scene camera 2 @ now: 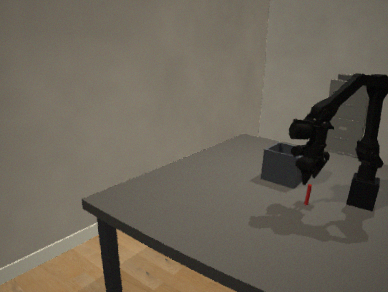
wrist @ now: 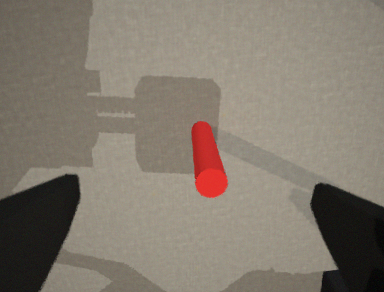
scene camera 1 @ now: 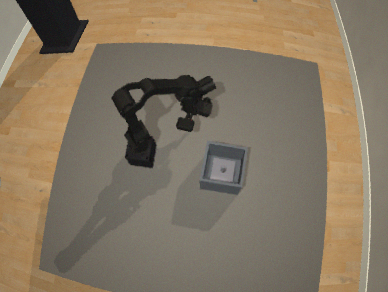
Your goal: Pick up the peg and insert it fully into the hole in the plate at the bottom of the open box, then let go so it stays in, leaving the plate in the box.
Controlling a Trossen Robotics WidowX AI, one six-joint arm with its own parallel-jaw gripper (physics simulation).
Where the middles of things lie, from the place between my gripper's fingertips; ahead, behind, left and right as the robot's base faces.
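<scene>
There's a grey box (scene camera 1: 213,150) that's 15 cm ahead of my hand, 3 cm below it and 19 cm to the right. The red peg (wrist: 210,178), meanwhile, is 1 cm behind my hand, 1 cm to the right of it and 6 cm below.
</scene>
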